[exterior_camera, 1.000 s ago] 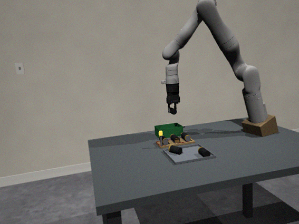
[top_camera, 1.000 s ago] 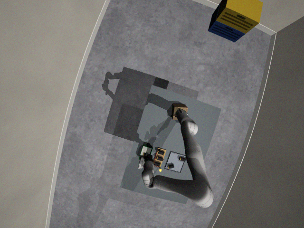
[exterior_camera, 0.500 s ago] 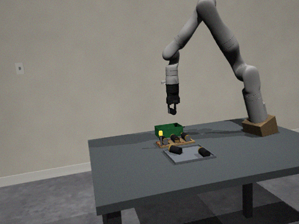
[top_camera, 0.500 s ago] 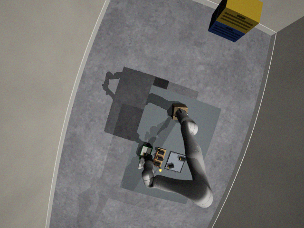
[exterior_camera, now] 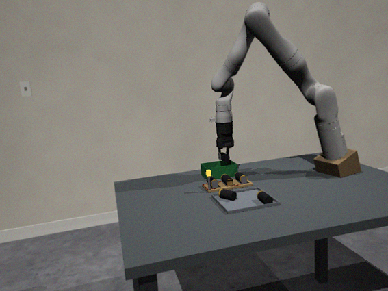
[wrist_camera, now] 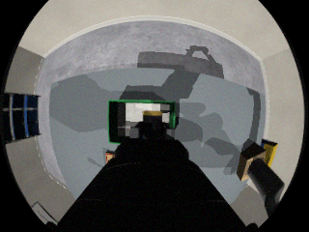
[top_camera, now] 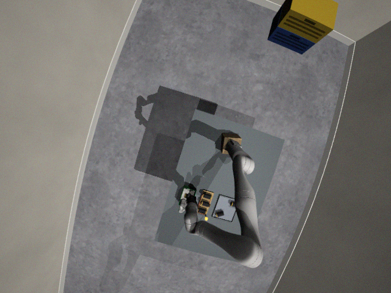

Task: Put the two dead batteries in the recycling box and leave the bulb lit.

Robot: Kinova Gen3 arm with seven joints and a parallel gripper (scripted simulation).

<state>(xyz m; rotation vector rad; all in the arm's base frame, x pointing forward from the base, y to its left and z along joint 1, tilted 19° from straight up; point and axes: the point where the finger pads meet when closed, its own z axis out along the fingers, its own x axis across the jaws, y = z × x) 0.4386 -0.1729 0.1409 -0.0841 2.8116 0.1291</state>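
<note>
The green recycling box is 3 cm ahead of my hand and 8 cm below it. Round my hand: grey tray (2 cm ahead, 34 cm to the left, 9 cm below).
</note>
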